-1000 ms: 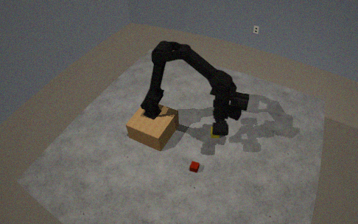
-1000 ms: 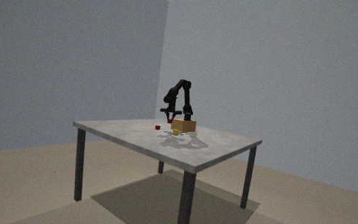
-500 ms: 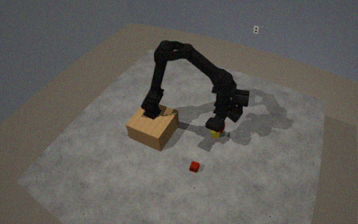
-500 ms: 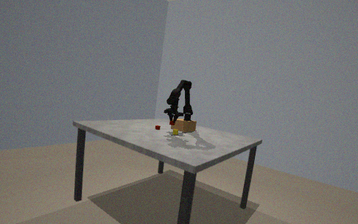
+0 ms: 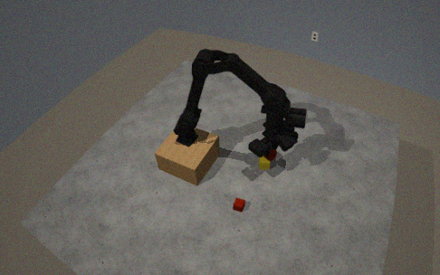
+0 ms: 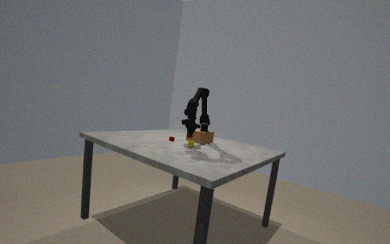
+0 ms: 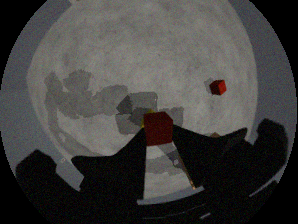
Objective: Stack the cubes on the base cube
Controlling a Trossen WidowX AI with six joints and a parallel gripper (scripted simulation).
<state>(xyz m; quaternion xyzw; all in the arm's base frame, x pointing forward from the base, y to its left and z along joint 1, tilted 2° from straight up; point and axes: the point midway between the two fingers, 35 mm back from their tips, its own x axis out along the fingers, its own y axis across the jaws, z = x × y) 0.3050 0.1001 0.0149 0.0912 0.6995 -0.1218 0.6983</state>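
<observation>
Now: the yellow cube 20 mm behind my gripper tip, 10 mm to the left of it and 70 mm below it. Also, from my gripper tip: red cube (10 mm behind, 210 mm to the right, 70 mm below).
</observation>
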